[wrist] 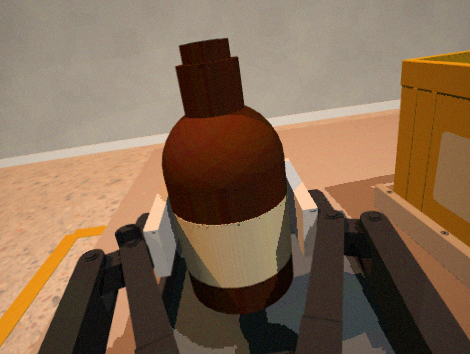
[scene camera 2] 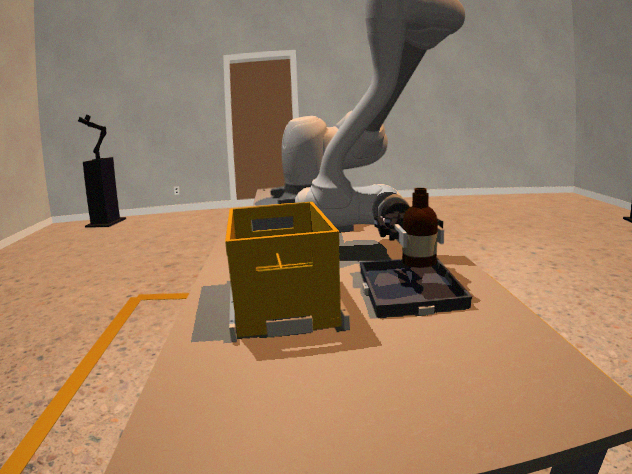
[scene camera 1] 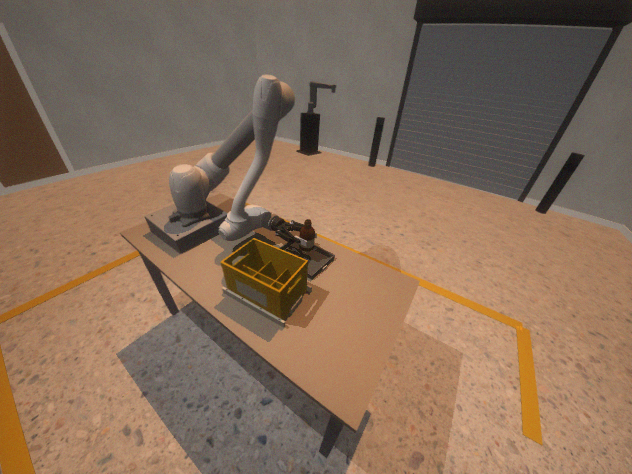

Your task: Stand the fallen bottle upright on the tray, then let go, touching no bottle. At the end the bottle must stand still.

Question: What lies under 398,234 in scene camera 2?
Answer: My gripper.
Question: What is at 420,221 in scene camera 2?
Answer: A brown bottle.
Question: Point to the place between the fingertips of my gripper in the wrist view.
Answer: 229,185
